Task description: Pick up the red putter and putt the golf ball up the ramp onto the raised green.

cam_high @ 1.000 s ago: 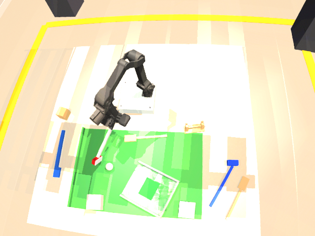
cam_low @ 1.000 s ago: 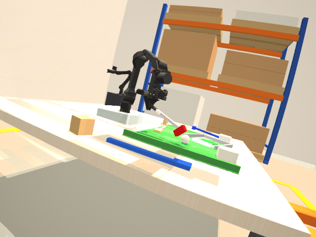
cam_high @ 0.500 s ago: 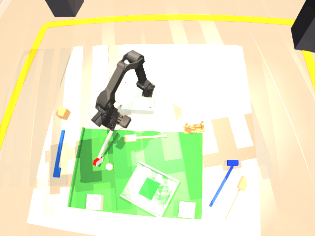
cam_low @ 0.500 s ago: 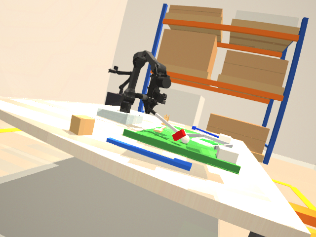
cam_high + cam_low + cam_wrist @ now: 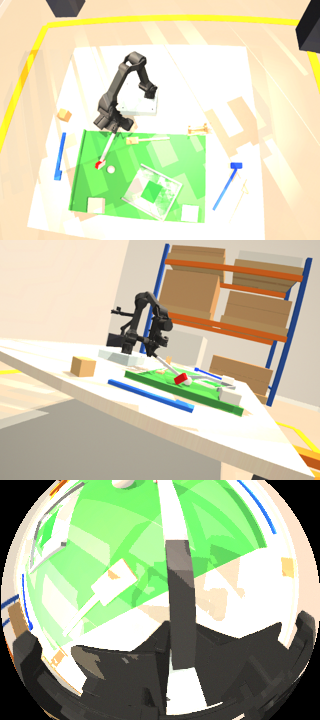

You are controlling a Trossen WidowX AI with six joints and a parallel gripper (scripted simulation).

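Now: gripper tip 13 cm short of the red putter, 4 cm to the left of it and 1 cm above it. From my gripper tip the other things lie so: white golf ball: 25 cm ahead, 6 cm below, 1 cm to the right; then tan cube: 41 cm to the right, 5 cm below, 3 cm behind; then wooden stand: 43 cm to the left, 6 cm behind, 4 cm below.
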